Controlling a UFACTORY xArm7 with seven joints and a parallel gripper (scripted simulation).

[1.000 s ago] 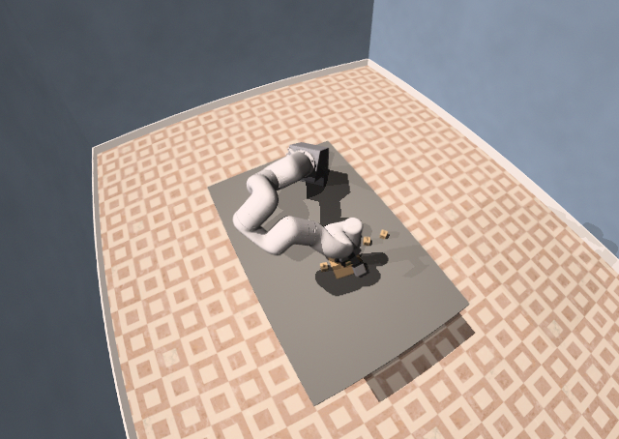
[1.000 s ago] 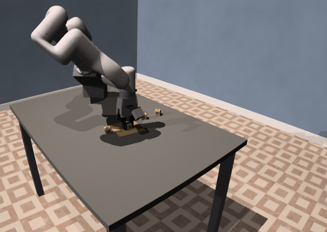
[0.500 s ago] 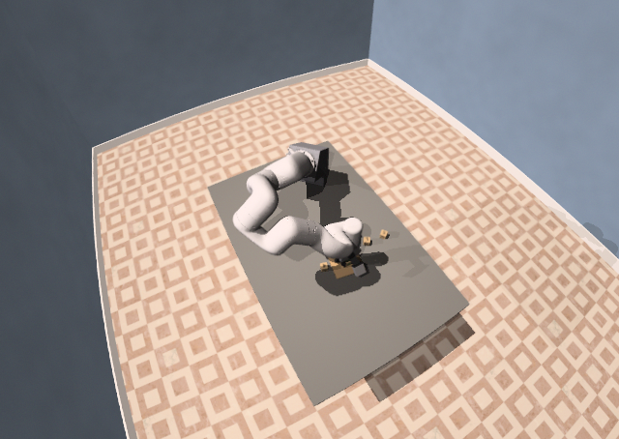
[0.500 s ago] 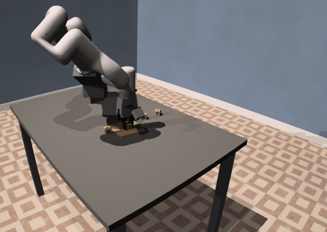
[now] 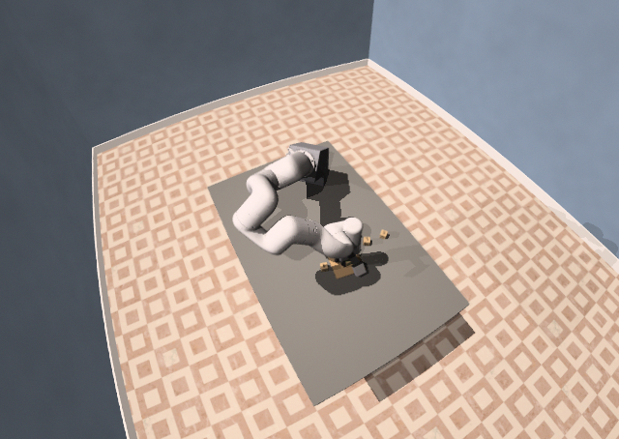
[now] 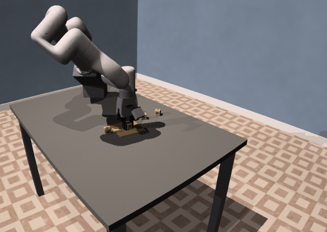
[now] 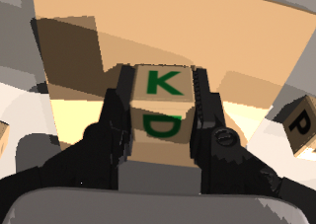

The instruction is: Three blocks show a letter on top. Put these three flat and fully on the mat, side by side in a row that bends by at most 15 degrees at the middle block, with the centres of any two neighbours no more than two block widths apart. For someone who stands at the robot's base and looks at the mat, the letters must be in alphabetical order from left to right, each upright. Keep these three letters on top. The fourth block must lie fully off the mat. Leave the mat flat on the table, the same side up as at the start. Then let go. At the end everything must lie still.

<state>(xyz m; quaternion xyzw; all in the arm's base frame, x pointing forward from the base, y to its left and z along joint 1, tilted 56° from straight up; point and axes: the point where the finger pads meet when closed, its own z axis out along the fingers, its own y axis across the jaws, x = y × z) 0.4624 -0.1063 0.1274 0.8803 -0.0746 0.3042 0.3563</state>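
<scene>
Now: the tan mat 10 mm behind my hand, 10 mm to the left of it and 20 mm below it.
</scene>
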